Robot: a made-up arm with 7 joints. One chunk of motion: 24 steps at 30 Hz.
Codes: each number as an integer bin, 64 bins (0 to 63) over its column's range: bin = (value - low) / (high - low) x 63, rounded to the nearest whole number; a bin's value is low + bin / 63 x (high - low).
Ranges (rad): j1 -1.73..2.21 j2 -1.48..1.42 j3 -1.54..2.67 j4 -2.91..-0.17 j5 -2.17..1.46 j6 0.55..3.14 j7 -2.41..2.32
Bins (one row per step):
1: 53 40 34 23 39 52 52
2: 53 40 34 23 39 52 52
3: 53 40 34 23 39 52 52
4: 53 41 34 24 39 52 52
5: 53 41 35 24 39 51 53
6: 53 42 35 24 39 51 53
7: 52 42 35 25 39 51 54
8: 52 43 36 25 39 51 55
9: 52 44 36 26 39 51 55
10: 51 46 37 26 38 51 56
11: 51 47 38 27 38 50 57
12: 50 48 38 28 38 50 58
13: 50 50 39 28 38 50 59
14: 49 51 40 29 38 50 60
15: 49 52 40 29 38 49 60
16: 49 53 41 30 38 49 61
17: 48 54 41 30 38 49 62
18: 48 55 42 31 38 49 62
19: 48 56 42 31 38 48 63
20: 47 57 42 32 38 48 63
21: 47 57 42 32 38 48 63
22: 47 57 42 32 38 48 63
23: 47 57 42 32 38 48 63
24: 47 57 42 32 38 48 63
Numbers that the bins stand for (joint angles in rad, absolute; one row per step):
1: 1.5846 0.3613 0.7321 -1.9097 0.0771 2.6878 1.4941
2: 1.5846 0.3613 0.7321 -1.9097 0.0771 2.6878 1.4941
3: 1.5846 0.3613 0.7321 -1.9097 0.0771 2.6878 1.4941
4: 1.5846 0.4073 0.7321 -1.8662 0.0771 2.6878 1.4941
5: 1.5846 0.4073 0.7989 -1.8662 0.0771 2.6467 1.5692
6: 1.5846 0.4533 0.7989 -1.8662 0.0771 2.6467 1.5692
7: 1.5221 0.4533 0.7989 -1.8227 0.0771 2.6467 1.6443
8: 1.5221 0.4994 0.8657 -1.8227 0.0771 2.6467 1.7194
9: 1.5221 0.5454 0.8657 -1.7792 0.0771 2.6467 1.7194
10: 1.4595 0.6375 0.9325 -1.7792 0.0195 2.6467 1.7944
11: 1.4595 0.6835 0.9994 -1.7357 0.0195 2.6056 1.8695
12: 1.3970 0.7295 0.9994 -1.6922 0.0195 2.6056 1.9446
13: 1.3970 0.8216 1.0662 -1.6922 0.0195 2.6056 2.0197
14: 1.3344 0.8676 1.1330 -1.6487 0.0195 2.6056 2.0948
15: 1.3344 0.9137 1.1330 -1.6487 0.0195 2.5644 2.0948
16: 1.3344 0.9597 1.1998 -1.6052 0.0195 2.5644 2.1698
17: 1.2719 1.0057 1.1998 -1.6052 0.0195 2.5644 2.2449
18: 1.2719 1.0517 1.2667 -1.5617 0.0195 2.5644 2.2449
19: 1.2719 1.0978 1.2667 -1.5617 0.0195 2.5233 2.3200
20: 1.2094 1.1438 1.2667 -1.5183 0.0195 2.5233 2.3200
21: 1.2094 1.1438 1.2667 -1.5183 0.0195 2.5233 2.3200
22: 1.2094 1.1438 1.2667 -1.5183 0.0195 2.5233 2.3200
23: 1.2094 1.1438 1.2667 -1.5183 0.0195 2.5233 2.3200
24: 1.2094 1.1438 1.2667 -1.5183 0.0195 2.5233 2.3200

